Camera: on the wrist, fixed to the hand. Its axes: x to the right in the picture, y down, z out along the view.
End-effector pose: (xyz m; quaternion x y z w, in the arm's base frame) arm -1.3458 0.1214 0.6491 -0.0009 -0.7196 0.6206 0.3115
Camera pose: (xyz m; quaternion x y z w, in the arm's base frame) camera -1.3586 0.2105 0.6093 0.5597 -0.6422 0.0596 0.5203
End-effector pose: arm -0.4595 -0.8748 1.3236 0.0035 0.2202 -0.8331 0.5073
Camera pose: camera -0.4367 -0.8945 1.2298 0.3894 -0.2109 0.8702 0.2157
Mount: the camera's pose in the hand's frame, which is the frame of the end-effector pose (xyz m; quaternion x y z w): 0.0271 0.0610 -0.0724 -0.1809 -0.1730 -0.7077 0.6607
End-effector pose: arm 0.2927 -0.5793 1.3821 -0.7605 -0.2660 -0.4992 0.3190
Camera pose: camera 0.3039 -0.6713 1.4155 0.4583 0.6788 0.4721 0.3261
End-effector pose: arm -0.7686 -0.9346 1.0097 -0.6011 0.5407 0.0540 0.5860
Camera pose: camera -0.8422 -0.9892 0.9736 -0.8765 -0.1793 -0.1772 0.4102
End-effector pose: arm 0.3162 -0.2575 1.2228 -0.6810 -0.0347 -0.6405 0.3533
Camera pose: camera 0.2901 -0.3522 1.2154 0.6001 0.4501 0.5617 0.3490
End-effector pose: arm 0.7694 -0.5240 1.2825 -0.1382 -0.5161 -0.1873 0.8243
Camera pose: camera 0.8656 -0.5046 1.2738 0.0924 -0.5475 -0.7765 0.2978
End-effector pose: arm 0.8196 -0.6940 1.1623 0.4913 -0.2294 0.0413 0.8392
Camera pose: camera 0.8507 -0.6058 1.1932 0.3423 0.0435 -0.6931 0.6329
